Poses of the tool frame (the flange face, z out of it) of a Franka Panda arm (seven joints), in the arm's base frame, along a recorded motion.
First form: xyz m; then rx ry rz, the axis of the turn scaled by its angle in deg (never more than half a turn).
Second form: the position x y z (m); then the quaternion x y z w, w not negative. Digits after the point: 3 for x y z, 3 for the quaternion.
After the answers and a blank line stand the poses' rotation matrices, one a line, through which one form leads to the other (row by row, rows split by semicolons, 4 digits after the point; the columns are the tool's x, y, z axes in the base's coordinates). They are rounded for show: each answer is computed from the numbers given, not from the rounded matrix.
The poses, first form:
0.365 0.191 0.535 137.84 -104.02 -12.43
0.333 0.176 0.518 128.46 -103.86 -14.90
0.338 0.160 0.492 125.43 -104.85 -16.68
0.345 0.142 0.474 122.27 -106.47 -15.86
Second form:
0.365 0.191 0.535 0.795 -0.600 -0.072 0.060
0.333 0.176 0.518 0.769 -0.621 -0.089 0.123
0.338 0.160 0.492 0.756 -0.632 -0.101 0.136
0.345 0.142 0.474 0.742 -0.646 -0.096 0.149

0.2704 -0.9447 -0.1858; -0.9618 -0.2735 -0.0093; -0.0421 0.1812 -0.9826
0.2118 -0.9333 -0.2900; -0.9772 -0.1974 -0.0784; 0.0159 0.2999 -0.9538
0.1807 -0.9285 -0.3244; -0.9833 -0.1638 -0.0790; 0.0203 0.3333 -0.9426
0.1460 -0.9308 -0.3351; -0.9881 -0.1204 -0.0962; 0.0492 0.3451 -0.9373

